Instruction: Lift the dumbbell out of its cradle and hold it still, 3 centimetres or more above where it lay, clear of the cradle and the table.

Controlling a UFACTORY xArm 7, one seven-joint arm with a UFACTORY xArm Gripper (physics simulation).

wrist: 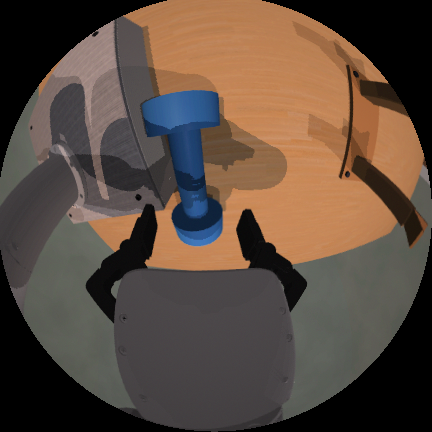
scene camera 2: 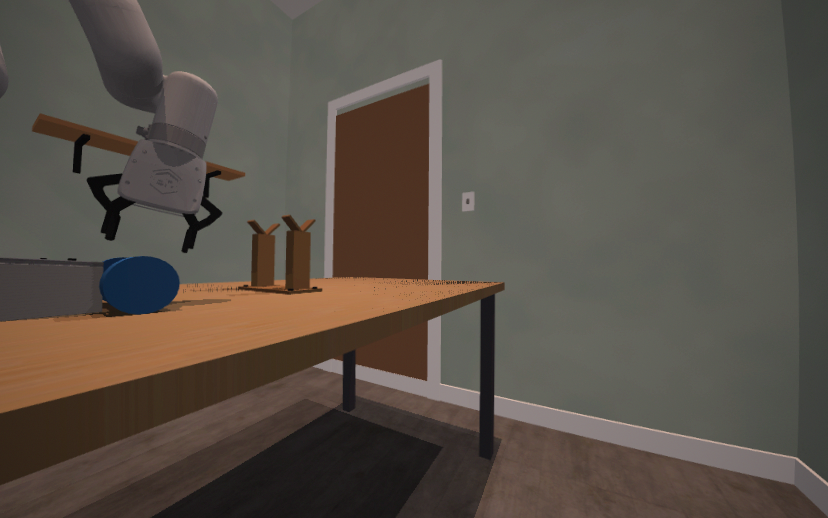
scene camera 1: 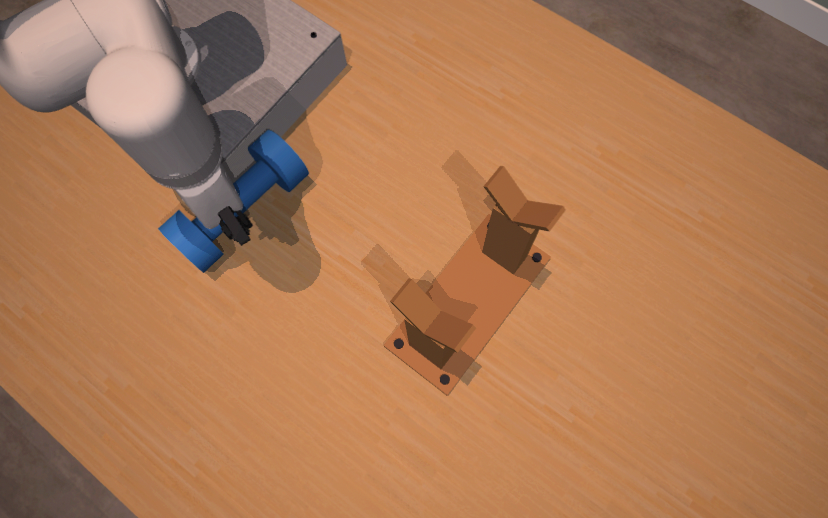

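Observation:
The blue dumbbell lies on its side on the table, beside the arm's grey base block and away from the cradle. The brown cradle, a base plate with two V-topped posts, stands empty. My gripper is open and empty, above the dumbbell and apart from it. In scene camera 1 the gripper and wrist cover part of the bar. In the wrist view the near end weight shows between the fingers, below them.
The grey base block stands close beside the dumbbell's far end. The wooden table carries everything. A wall shelf shows behind the gripper in scene camera 2.

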